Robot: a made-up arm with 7 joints. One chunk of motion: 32 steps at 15 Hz.
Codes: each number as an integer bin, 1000 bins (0 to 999) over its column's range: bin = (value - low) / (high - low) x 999, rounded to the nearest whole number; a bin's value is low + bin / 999 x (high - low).
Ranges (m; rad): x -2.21..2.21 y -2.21..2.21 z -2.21..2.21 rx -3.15..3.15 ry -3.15..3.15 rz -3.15..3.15
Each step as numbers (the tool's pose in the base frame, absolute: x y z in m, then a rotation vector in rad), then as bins.
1 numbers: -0.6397 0.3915 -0.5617 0.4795 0.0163 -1.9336
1 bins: 355 588 373 576 502 193
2 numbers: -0.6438 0.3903 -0.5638 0.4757 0.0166 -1.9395
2 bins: 354 588 372 575 502 192
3 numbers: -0.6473 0.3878 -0.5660 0.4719 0.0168 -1.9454
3 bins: 353 587 372 574 502 191
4 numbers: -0.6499 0.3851 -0.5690 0.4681 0.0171 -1.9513
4 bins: 353 587 371 574 502 190
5 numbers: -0.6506 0.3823 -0.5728 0.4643 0.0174 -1.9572
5 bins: 352 586 370 573 502 189
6 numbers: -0.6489 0.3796 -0.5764 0.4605 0.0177 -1.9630
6 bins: 353 585 369 573 502 188
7 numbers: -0.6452 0.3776 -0.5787 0.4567 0.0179 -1.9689
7 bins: 354 585 369 572 502 187
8 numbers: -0.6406 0.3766 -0.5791 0.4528 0.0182 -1.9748
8 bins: 355 585 369 571 502 186
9 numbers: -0.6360 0.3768 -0.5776 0.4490 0.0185 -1.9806
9 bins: 356 585 369 571 502 185
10 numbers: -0.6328 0.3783 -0.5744 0.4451 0.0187 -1.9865
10 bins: 356 585 370 570 502 184
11 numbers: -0.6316 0.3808 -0.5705 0.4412 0.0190 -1.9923
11 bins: 357 586 371 569 503 184
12 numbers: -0.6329 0.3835 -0.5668 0.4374 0.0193 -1.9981
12 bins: 356 586 371 569 503 183
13 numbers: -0.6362 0.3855 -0.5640 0.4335 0.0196 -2.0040
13 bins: 356 587 372 568 503 182
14 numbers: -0.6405 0.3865 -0.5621 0.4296 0.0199 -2.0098
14 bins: 355 587 372 568 503 181
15 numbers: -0.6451 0.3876 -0.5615 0.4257 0.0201 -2.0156
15 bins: 354 587 373 567 503 180
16 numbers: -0.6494 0.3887 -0.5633 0.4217 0.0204 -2.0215
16 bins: 353 587 372 566 503 179
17 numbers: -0.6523 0.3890 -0.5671 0.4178 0.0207 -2.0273
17 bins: 352 587 371 566 503 178
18 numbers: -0.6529 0.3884 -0.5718 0.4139 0.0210 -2.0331
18 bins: 352 587 370 565 503 177
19 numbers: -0.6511 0.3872 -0.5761 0.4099 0.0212 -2.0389
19 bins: 352 587 369 564 503 176
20 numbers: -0.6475 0.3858 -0.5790 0.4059 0.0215 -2.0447
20 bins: 353 587 369 564 503 175
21 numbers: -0.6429 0.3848 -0.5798 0.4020 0.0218 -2.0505
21 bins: 354 586 368 563 503 174
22 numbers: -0.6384 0.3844 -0.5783 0.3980 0.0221 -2.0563
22 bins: 355 586 369 563 503 173
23 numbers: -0.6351 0.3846 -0.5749 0.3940 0.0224 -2.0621
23 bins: 356 586 370 562 503 173
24 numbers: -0.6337 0.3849 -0.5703 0.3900 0.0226 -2.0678
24 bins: 356 586 371 561 503 172
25 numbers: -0.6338 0.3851 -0.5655 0.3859 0.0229 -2.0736
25 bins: 356 587 372 561 503 171
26 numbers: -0.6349 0.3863 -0.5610 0.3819 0.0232 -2.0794
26 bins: 356 587 373 560 503 170
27 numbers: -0.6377 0.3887 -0.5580 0.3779 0.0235 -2.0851
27 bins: 355 587 373 559 503 169
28 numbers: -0.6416 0.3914 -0.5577 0.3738 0.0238 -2.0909
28 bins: 354 588 373 559 503 168
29 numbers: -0.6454 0.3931 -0.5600 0.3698 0.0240 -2.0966
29 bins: 354 588 373 558 503 167
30 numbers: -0.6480 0.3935 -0.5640 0.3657 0.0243 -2.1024
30 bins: 353 588 372 557 503 166
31 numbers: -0.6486 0.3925 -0.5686 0.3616 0.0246 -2.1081
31 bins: 353 588 371 557 503 165
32 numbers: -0.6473 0.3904 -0.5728 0.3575 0.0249 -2.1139
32 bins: 353 588 370 556 503 164
